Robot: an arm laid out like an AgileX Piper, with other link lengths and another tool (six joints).
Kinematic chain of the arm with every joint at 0, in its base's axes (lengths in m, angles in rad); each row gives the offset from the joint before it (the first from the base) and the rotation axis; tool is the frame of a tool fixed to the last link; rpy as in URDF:
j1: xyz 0 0 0.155 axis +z
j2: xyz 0 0 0 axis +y
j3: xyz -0.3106 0 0.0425 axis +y
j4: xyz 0.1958 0 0.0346 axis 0.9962 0 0.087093
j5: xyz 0 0 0 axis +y
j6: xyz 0.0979 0 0.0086 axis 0.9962 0 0.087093
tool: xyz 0.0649 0 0.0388 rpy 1.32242 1.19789 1.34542
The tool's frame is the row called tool.
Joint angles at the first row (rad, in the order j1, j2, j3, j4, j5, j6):
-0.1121 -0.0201 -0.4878 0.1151 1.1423 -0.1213
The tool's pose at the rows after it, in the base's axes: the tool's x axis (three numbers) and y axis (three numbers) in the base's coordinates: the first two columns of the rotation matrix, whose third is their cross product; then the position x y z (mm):
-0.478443 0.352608 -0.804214 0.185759 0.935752 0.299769 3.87 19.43 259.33
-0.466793 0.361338 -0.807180 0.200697 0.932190 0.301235 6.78 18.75 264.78
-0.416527 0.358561 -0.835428 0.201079 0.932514 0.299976 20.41 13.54 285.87
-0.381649 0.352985 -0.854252 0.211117 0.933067 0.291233 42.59 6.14 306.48
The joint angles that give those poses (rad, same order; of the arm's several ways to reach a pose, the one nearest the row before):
-0.1368 -0.0201 -0.4878 0.1151 1.1423 -0.1214
-0.1531 0.0000 -0.4961 0.1151 1.1240 -0.1213
-0.1531 0.0716 -0.5067 0.1019 1.0075 -0.1213
-0.1531 0.1853 -0.5066 0.0823 0.8585 -0.1214

